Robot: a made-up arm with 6 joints.
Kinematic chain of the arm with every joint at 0, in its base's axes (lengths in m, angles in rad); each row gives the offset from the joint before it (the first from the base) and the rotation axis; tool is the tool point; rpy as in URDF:
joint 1: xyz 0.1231 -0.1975 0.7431 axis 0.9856 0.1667 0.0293
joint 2: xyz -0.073 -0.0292 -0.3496 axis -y
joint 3: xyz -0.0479 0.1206 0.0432 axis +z
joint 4: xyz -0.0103 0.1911 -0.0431 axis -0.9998 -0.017 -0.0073
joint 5: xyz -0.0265 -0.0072 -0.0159 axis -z
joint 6: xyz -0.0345 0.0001 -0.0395 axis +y
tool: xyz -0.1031 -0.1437 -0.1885 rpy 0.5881 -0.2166 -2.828
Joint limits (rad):
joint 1: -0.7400..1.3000
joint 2: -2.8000..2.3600
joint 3: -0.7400..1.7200
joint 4: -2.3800..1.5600
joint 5: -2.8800..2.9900
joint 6: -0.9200..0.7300
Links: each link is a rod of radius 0.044 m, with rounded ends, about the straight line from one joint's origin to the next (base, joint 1, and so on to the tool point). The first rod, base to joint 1, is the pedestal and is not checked.
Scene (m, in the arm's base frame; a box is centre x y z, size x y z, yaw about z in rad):
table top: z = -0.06
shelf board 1: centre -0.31 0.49 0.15 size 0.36 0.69 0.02 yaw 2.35
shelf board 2: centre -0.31 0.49 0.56 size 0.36 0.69 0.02 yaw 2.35
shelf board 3: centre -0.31 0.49 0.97 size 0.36 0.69 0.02 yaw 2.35
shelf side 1: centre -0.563 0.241 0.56 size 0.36 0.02 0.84 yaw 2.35
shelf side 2: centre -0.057 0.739 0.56 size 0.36 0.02 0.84 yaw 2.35
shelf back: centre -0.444 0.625 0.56 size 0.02 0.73 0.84 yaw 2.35
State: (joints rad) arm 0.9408 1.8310 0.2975 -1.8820 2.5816 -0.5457
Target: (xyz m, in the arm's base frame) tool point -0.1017 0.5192 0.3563
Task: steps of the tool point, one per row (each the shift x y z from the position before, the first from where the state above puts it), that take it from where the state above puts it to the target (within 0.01 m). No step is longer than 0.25 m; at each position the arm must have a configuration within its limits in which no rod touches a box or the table.
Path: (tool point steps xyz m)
1: 0.0163 -0.0528 0.0061
2: 0.0709 -0.0704 0.0067
3: 0.1225 -0.0892 -0.0128
4: -0.0387 0.0372 -0.1924
5: 0.0434 -0.0435 -0.1949
6: -0.0463 0.0787 -0.0218
7: -0.0541 0.0560 -0.0020
8: -0.0612 0.0289 0.0238

